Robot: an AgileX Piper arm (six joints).
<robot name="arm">
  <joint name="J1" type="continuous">
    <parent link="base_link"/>
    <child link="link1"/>
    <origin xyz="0 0 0.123"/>
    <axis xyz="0 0 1"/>
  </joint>
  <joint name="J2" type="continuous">
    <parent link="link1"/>
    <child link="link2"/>
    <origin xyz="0 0 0" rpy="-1.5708 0 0"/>
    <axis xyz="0 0 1"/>
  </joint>
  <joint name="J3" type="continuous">
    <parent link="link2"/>
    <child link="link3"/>
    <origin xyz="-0.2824 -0.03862 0"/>
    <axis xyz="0 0 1"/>
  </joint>
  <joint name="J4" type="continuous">
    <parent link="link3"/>
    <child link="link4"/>
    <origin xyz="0.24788 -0.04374 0" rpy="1.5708 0 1.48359"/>
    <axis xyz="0 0 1"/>
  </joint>
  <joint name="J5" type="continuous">
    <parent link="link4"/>
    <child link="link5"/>
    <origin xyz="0 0 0" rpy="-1.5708 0 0"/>
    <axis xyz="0 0 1"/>
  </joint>
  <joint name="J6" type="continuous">
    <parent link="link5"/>
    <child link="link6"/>
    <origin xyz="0 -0.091 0" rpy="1.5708 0 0"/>
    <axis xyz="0 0 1"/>
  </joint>
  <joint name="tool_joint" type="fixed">
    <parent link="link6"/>
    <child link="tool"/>
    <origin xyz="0 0 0"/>
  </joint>
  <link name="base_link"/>
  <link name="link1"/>
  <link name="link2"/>
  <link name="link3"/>
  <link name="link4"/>
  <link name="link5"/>
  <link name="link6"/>
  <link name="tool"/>
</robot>
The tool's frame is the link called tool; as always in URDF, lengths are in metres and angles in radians. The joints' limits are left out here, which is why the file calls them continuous.
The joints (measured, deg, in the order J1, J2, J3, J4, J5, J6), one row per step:
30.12, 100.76, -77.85, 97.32, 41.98, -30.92
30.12, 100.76, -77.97, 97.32, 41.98, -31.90
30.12, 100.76, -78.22, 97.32, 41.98, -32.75
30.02, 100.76, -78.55, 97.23, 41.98, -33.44
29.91, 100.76, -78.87, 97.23, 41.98, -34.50
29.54, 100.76, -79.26, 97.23, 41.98, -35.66
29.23, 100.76, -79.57, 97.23, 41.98, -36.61
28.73, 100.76, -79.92, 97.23, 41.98, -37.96
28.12, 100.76, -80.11, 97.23, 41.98, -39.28
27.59, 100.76, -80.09, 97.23, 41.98, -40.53
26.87, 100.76, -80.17, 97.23, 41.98, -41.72
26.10, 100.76, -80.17, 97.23, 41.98, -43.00
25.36, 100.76, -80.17, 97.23, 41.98, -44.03
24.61, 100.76, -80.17, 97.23, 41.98, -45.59
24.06, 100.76, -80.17, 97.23, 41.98, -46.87
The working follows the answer.
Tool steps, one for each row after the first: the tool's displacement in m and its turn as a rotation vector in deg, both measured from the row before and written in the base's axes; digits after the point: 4 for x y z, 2 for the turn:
0.0001, 0.0001, 0.0007, -0.24, -1.03, 0.14
0.0003, 0.0001, 0.0014, -0.13, -1.02, 0.12
0.0007, -0.0004, 0.0017, -0.12, -0.98, 0.02
0.0008, -0.0004, 0.0017, -0.16, -1.28, 0.04
0.0020, -0.0019, 0.0021, -0.17, -1.43, -0.22
0.0016, -0.0016, 0.0017, -0.15, -1.16, -0.19
0.0025, -0.0027, 0.0019, -0.27, -1.57, -0.33
0.0028, -0.0034, 0.0010, -0.35, -1.40, -0.45
0.0022, -0.0031, -0.0001, -0.44, -1.15, -0.38
0.0031, -0.0041, 0.0004, -0.38, -1.18, -0.58
0.0032, -0.0045, 0.0000, -0.47, -1.18, -0.62
0.0030, -0.0044, 0.0000, -0.39, -0.95, -0.62
0.0030, -0.0045, 0.0000, -0.61, -1.42, -0.56
0.0021, -0.0033, 0.0000, -0.51, -1.16, -0.40

Tool pose at each row, in the base's axes (x y z in m, rotation vector in deg; rounded; the steps above come from the unrounded poses):
0.3181, 0.2543, 0.3236, 4.55, 122.83, 102.02
0.3182, 0.2544, 0.3242, 3.41, 122.38, 101.50
0.3185, 0.2546, 0.3256, 2.33, 121.83, 101.08
0.3192, 0.2542, 0.3273, 1.41, 121.26, 100.64
0.3200, 0.2538, 0.3291, 0.20, 120.51, 100.04
0.3220, 0.2519, 0.3312, -0.86, 119.57, 99.24
0.3237, 0.2503, 0.3329, -1.71, 118.80, 98.56
0.3262, 0.2477, 0.3348, -2.78, 117.79, 97.53
0.3290, 0.2443, 0.3359, -3.60, 116.94, 96.40
0.3312, 0.2412, 0.3358, -4.30, 116.36, 95.32
0.3343, 0.2371, 0.3362, -4.80, 115.65, 94.16
0.3374, 0.2325, 0.3362, -5.28, 114.99, 92.90
0.3404, 0.2282, 0.3362, -5.55, 114.44, 91.80
0.3433, 0.2237, 0.3362, -6.32, 113.71, 90.35
0.3455, 0.2204, 0.3362, -7.01, 113.14, 89.20

